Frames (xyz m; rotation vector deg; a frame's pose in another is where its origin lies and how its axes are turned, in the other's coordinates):
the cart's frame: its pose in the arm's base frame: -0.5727 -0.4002 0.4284 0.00 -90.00 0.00
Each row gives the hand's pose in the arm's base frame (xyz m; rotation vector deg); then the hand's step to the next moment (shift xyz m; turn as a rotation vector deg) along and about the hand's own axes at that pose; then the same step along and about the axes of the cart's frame.
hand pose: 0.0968 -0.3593 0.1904 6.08 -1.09 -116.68
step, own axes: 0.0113 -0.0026 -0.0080 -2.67 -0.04 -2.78
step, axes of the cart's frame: -0.0089 -0.0086 0.0067 -2.59 2.49 -1.39
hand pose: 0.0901 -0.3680 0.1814 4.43 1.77 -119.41
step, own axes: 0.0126 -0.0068 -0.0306 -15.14 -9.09 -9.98
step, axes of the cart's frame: -0.0315 -0.0059 0.0108 -9.02 18.17 0.06
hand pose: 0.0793 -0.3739 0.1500 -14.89 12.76 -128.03
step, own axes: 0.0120 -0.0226 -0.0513 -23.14 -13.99 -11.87
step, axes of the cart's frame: -0.0425 0.0083 0.0376 -10.50 27.59 -0.71
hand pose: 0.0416 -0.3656 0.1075 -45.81 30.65 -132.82
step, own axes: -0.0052 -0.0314 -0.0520 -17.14 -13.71 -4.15
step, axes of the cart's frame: -0.0232 0.0350 0.0442 -2.55 22.09 -2.16
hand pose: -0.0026 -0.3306 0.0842 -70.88 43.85 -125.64
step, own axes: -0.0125 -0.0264 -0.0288 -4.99 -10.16 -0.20
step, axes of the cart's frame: -0.0017 0.0336 0.0235 3.91 10.61 -0.58
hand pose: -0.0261 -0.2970 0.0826 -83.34 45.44 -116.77
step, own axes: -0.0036 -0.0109 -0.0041 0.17 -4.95 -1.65
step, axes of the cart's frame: 0.0043 0.0108 0.0036 3.21 3.62 1.97
